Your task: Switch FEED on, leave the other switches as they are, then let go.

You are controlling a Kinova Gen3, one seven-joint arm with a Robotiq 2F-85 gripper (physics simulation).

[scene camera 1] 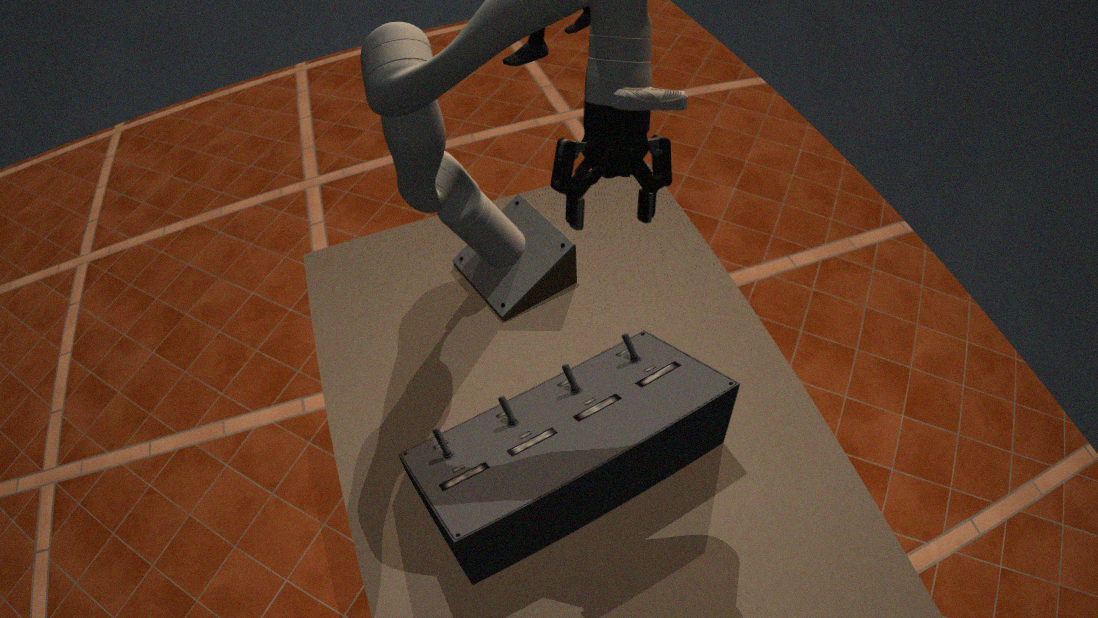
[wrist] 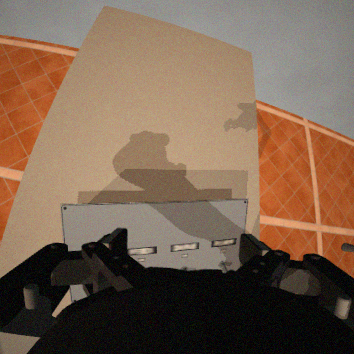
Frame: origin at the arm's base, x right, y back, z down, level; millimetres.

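Seen in the pictures: gripper, between the fingertips: (scene camera 1: 610,224) (wrist: 183,243); arm's base, origin of its link: (scene camera 1: 505,248).
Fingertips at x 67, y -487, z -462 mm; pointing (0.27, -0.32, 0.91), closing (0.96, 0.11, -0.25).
Offsets run from my fingertips to a thing's top centre. "spot": to the spot under its first point. Level surfaces: height alone.
A grey switch box (scene camera 1: 568,460) (wrist: 100,220) with dark sides stands on the table. Several toggle levers rise in a row along its rear edge, from the leftmost lever {dx +245, dy +100, dz +394 mm} (scene camera 1: 442,443) to the rightmost lever {dx -115, dy +107, dz +394 mm} (scene camera 1: 630,348); in scene camera 1 they lean much alike. In front of each lever is a pale slot, such as the rightmost slot {spot: dx -117, dy +26, dz +400 mm} (scene camera 1: 658,373). No lettering is readable, so I cannot tell which switch is FEED. My gripper (scene camera 1: 610,218) (wrist: 183,243) is open and empty, pointing down, high above and behind the box, apart from all levers. In the wrist view my gripper's body hides the levers' row.
The robot's wedge-shaped base (scene camera 1: 537,245) stands on the beige table {dz +524 mm} (scene camera 1: 368,307) (wrist: 150,75), behind the box. The arm arches above it. Arm shadows fall across the box and table. A person's dark shoe (scene camera 1: 527,53) shows on the tiled floor beyond.
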